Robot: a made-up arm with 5 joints.
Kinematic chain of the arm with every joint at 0, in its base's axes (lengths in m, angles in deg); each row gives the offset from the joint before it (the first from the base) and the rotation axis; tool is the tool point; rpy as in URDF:
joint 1: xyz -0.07 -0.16 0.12 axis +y
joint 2: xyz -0.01 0 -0.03 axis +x
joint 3: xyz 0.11 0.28 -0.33 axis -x
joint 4: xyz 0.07 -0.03 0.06 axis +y
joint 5: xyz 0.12 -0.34 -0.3 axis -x
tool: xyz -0.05 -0.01 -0.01 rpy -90 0 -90
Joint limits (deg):
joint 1: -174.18..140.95
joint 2: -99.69..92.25
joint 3: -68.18..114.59
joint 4: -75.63..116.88
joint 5: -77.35..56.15
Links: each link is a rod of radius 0.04 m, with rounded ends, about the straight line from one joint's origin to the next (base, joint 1, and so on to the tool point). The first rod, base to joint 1, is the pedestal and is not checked.
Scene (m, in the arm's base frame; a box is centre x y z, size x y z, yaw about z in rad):
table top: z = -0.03
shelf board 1: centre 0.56 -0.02 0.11 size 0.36 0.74 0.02 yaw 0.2
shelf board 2: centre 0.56 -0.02 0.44 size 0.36 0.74 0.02 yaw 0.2
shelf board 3: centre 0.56 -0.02 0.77 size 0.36 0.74 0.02 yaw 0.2
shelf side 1: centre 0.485 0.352 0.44 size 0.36 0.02 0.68 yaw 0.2
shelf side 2: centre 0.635 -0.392 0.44 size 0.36 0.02 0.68 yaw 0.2
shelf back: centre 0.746 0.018 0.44 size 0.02 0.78 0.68 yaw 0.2
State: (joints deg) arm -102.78 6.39 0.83 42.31 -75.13
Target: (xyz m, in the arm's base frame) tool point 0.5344 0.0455 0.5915
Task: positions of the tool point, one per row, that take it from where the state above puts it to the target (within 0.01 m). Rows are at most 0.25 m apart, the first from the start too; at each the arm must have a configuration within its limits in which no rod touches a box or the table.
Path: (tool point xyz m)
1: 0.4149 -0.2123 0.2717
2: 0.3348 -0.2285 0.2717
3: 0.2548 -0.2332 0.2594
4: 0.2969 -0.1530 0.4311
5: 0.2510 -0.0119 0.5915
6: 0.3459 0.0092 0.6123
7: 0.4419 0.0284 0.6121
8: 0.5344 0.0455 0.5915

